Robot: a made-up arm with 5 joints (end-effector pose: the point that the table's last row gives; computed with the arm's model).
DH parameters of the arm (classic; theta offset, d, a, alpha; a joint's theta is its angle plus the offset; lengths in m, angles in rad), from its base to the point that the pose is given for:
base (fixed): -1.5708 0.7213 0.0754 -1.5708
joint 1: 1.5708 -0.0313 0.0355 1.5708
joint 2: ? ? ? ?
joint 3: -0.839 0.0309 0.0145 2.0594
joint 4: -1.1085 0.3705 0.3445 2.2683
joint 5: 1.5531 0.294 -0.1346 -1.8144
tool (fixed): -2.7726 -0.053 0 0
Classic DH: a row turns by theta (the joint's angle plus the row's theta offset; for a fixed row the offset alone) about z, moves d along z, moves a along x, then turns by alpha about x.
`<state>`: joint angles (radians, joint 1 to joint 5).
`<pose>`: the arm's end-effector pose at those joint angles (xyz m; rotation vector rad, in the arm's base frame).
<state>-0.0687 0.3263 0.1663 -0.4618 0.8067</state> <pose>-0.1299 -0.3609 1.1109 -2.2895 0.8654 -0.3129</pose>
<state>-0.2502 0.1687 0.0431 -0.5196 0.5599</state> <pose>-0.0506 -0.3025 1.1249 -2.4866 0.8502 0.1095</pose>
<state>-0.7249 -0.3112 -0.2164 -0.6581 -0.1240</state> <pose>0.0770 -0.1736 1.0664 -2.3832 1.2403 1.4237</pose>
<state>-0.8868 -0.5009 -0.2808 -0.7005 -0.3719</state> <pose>0.0863 -0.1429 1.0393 -2.0428 1.4756 1.8133</pose>
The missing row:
joint 2: 1.1482 0.015 -0.0625 1.7989
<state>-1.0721 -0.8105 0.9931 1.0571 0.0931</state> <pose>0.2082 -0.4121 0.6826 0.0762 -1.8654 -1.8063</pose>
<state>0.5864 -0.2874 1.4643 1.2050 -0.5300</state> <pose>0.1692 -0.1904 0.4772 -0.1146 -0.1954 -3.0085</pose>
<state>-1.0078 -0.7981 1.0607 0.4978 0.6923</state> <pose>0.3681 -0.2996 0.8841 0.9425 -1.8456 -0.8413</pose>
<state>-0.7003 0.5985 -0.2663 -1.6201 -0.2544</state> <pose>-0.2902 -0.4104 0.8173 -2.2025 0.1092 0.1328</pose>
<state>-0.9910 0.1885 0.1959 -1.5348 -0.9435</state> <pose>-0.3728 -0.1301 0.8334 -2.3174 0.8965 0.7010</pose>
